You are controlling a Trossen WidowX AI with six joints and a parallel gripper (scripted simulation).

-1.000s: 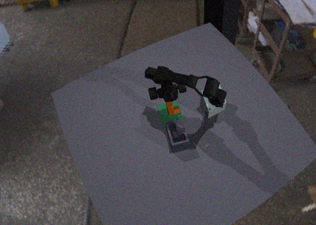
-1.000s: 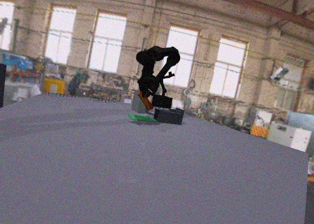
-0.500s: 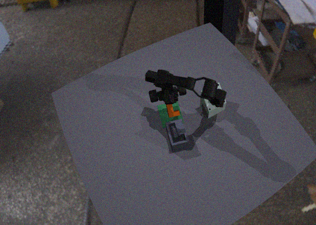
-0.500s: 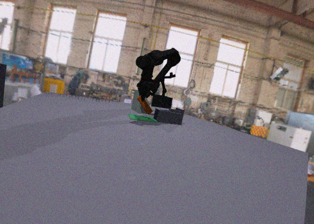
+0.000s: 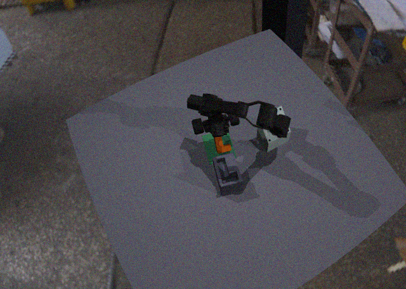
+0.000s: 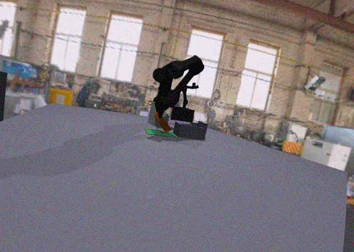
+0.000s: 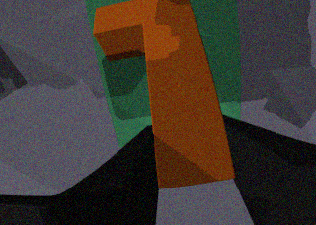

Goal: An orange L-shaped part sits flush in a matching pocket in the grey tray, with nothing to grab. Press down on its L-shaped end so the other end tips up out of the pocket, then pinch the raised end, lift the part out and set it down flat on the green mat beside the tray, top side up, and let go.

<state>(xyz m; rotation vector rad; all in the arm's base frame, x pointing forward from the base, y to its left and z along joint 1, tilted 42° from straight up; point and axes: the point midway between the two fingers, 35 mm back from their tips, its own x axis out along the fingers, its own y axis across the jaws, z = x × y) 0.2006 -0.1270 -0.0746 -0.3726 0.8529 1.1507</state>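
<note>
Now: the orange L-shaped part 40 mm to the left of my gripper tip and 30 mm below it. Round my gripper tip: green mat 10 mm ahead, 20 mm to the left, 90 mm below.
</note>
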